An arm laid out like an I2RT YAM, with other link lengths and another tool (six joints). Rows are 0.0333 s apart.
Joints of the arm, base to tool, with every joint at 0 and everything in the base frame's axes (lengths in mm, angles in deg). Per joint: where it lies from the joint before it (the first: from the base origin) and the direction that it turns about. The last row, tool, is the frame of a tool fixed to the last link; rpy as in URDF.
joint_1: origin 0 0 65.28 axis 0 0 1
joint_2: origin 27.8 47.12 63.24 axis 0 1 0
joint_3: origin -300.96 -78.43 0 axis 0 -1 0
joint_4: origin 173.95 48.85 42.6 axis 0 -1 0
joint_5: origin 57.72 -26.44 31.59 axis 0 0 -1
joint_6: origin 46.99 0 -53.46 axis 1 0 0
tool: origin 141 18 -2 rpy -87.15 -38.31 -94.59
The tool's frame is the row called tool.
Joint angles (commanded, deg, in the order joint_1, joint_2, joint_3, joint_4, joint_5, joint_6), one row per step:
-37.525, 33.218, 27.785, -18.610, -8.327, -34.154
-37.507, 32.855, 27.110, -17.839, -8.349, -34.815
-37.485, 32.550, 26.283, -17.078, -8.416, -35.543
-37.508, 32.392, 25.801, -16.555, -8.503, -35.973
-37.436, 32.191, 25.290, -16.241, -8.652, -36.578
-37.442, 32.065, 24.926, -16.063, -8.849, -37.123
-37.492, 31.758, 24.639, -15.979, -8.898, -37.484
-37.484, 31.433, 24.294, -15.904, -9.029, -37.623
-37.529, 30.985, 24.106, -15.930, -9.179, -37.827
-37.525, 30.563, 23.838, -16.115, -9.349, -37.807
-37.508, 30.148, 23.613, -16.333, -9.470, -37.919
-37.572, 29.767, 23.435, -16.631, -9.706, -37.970
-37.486, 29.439, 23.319, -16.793, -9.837, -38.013
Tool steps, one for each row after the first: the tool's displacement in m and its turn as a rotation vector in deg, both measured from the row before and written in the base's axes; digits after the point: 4 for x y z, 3 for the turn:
0.0000, 0.0000, -0.0010, -0.805, -0.081, 0.302
-0.0001, 0.0002, -0.0022, -0.713, 0.112, 0.370
0.0001, 0.0001, -0.0011, -0.442, 0.009, 0.225
-0.0002, 0.0008, -0.0019, -0.447, 0.224, 0.444
-0.0001, 0.0007, -0.0016, -0.346, 0.236, 0.387
-0.0006, 0.0004, -0.0010, -0.342, 0.061, 0.135
-0.0004, 0.0009, -0.0013, -0.106, -0.015, 0.182
-0.0005, 0.0008, -0.0004, -0.263, -0.134, 0.172
-0.0008, 0.0013, -0.0015, 0.088, -0.024, 0.153
-0.0008, 0.0011, -0.0014, -0.038, 0.041, 0.171
-0.0008, 0.0013, -0.0014, 0.089, 0.041, 0.173
-0.0004, 0.0011, -0.0006, -0.025, -0.053, 0.223

